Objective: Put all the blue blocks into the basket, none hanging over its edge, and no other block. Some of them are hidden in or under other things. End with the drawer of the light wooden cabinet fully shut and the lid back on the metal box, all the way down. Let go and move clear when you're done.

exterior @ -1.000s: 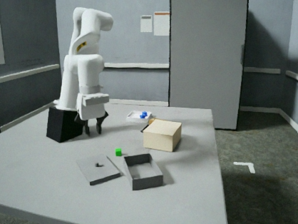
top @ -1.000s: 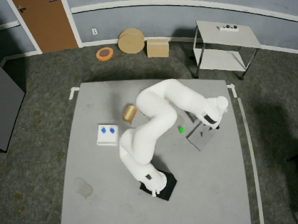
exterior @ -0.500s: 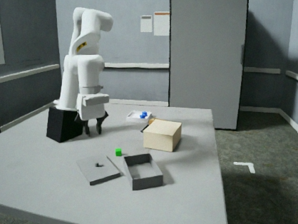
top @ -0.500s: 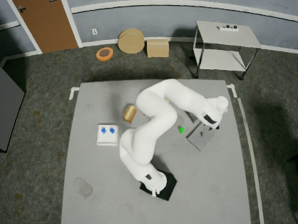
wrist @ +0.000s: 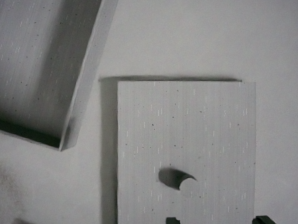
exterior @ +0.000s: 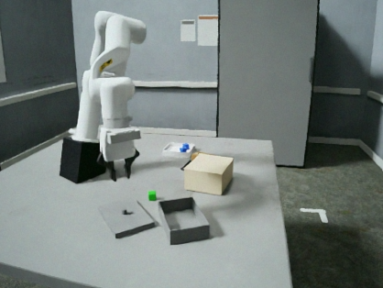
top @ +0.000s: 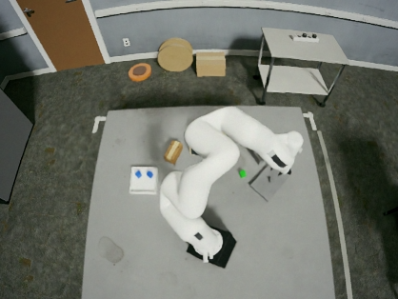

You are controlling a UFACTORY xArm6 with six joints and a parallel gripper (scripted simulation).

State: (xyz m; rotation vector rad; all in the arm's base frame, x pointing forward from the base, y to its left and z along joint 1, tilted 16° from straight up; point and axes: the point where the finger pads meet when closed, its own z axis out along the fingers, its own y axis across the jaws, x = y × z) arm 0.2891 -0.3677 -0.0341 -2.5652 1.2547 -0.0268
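My gripper is now 150 mm above the lid. Also, from my hand: metal box (200 mm ahead, 140 mm below, 20 mm to the right); dark-rimmed drawer (300 mm to the left, 250 mm ahead, 120 mm below); green block (150 mm below, 140 mm to the left, 60 mm ahead).
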